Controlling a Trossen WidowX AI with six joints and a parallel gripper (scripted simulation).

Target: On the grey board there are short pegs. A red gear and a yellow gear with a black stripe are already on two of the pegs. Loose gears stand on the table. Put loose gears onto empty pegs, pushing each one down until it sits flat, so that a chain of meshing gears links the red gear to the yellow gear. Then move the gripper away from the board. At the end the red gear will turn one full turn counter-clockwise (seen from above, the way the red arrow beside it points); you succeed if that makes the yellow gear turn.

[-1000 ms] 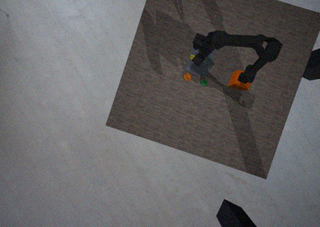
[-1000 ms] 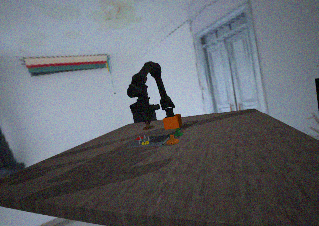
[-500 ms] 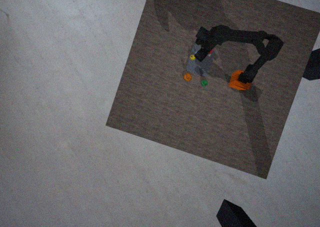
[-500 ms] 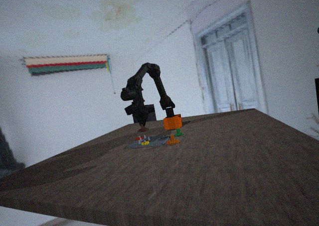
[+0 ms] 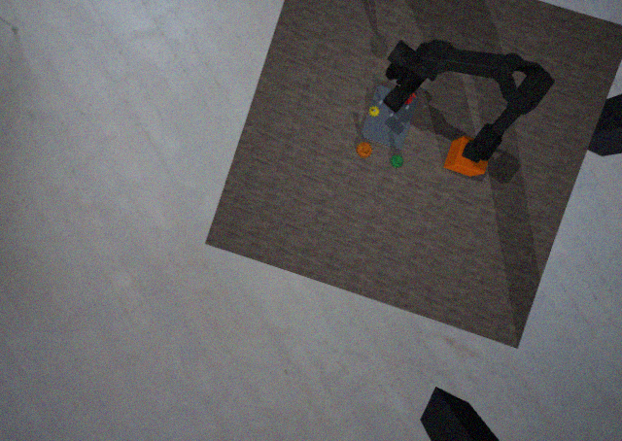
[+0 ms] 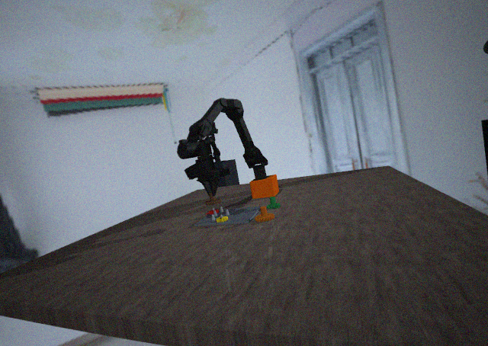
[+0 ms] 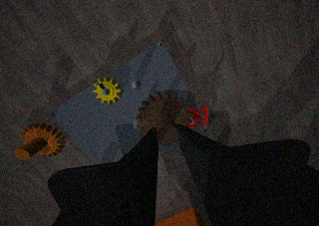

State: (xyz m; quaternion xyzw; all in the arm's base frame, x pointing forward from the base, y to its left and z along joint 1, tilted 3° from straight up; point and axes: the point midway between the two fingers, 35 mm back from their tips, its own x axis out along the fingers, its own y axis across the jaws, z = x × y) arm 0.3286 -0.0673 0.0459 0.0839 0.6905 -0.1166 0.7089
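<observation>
My gripper tip is now 70 mm above the red gear, 40 mm to the left of it and 40 mm past it. The rest, counted from my gripper tip: yellow gear (70 mm below, 60 mm to the left, 60 mm ahead); brown gear (10 mm below); orange gear (210 mm to the left, 70 mm below, 20 mm ahead).
</observation>
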